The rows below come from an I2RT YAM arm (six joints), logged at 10 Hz.
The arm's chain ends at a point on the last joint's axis. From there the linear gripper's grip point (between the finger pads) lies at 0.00 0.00 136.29 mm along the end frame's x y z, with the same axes.
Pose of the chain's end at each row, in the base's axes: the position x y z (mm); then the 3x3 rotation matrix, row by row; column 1 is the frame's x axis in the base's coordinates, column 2 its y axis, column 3 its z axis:
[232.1 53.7 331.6], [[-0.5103 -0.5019 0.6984], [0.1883 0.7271 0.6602], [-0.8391 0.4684 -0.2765]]
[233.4 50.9 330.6], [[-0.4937 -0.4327 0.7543], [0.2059 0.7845 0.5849], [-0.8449 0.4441 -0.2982]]
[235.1 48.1 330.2], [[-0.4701 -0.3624 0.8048], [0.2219 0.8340 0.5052], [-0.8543 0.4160 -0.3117]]
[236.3 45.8 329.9], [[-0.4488 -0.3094 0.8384], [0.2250 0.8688 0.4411], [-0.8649 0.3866 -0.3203]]
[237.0 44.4 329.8], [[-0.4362 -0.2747 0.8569], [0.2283 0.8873 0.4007], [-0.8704 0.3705 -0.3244]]
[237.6 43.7 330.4], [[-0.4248 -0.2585 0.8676], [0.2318 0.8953 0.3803], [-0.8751 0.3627 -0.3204]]
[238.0 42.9 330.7], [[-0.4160 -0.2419 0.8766], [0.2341 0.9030 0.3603], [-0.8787 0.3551 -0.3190]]
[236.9 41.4 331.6], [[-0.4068 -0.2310 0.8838], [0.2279 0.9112 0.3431], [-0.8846 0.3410 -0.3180]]
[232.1 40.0 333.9], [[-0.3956 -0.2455 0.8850], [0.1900 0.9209 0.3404], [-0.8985 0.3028 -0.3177]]
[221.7 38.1 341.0], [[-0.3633 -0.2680 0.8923], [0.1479 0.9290 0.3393], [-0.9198 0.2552 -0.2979]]
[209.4 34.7 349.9], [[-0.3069 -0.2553 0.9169], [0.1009 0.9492 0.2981], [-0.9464 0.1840 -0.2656]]
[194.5 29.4 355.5], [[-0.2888 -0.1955 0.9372], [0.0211 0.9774 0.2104], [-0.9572 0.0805 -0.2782]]
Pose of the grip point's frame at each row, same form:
[327.3 143.7 293.9], [[-0.5103 -0.5019 0.6984], [0.1883 0.7271 0.6602], [-0.8391 0.4684 -0.2765]]
[336.2 130.6 290.0], [[-0.4937 -0.4327 0.7543], [0.2059 0.7845 0.5849], [-0.8449 0.4441 -0.2982]]
[344.8 117.0 287.7], [[-0.4701 -0.3624 0.8048], [0.2219 0.8340 0.5052], [-0.8543 0.4160 -0.3117]]
[350.6 105.9 286.2], [[-0.4488 -0.3094 0.8384], [0.2250 0.8688 0.4411], [-0.8649 0.3866 -0.3203]]
[353.8 99.0 285.6], [[-0.4362 -0.2747 0.8569], [0.2283 0.8873 0.4007], [-0.8704 0.3705 -0.3244]]
[355.8 95.5 286.7], [[-0.4248 -0.2585 0.8676], [0.2318 0.8953 0.3803], [-0.8751 0.3627 -0.3204]]
[357.5 92.0 287.2], [[-0.4160 -0.2419 0.8766], [0.2341 0.9030 0.3603], [-0.8787 0.3551 -0.3190]]
[357.4 88.2 288.3], [[-0.4068 -0.2310 0.8838], [0.2279 0.9112 0.3431], [-0.8846 0.3410 -0.3180]]
[352.7 86.4 290.6], [[-0.3956 -0.2455 0.8850], [0.1900 0.9209 0.3404], [-0.8985 0.3028 -0.3177]]
[343.3 84.3 300.4], [[-0.3633 -0.2680 0.8923], [0.1479 0.9290 0.3393], [-0.9198 0.2552 -0.2979]]
[334.4 75.3 313.7], [[-0.3069 -0.2553 0.9169], [0.1009 0.9492 0.2981], [-0.9464 0.1840 -0.2656]]
[322.2 58.1 317.6], [[-0.2888 -0.1955 0.9372], [0.0211 0.9774 0.2104], [-0.9572 0.0805 -0.2782]]

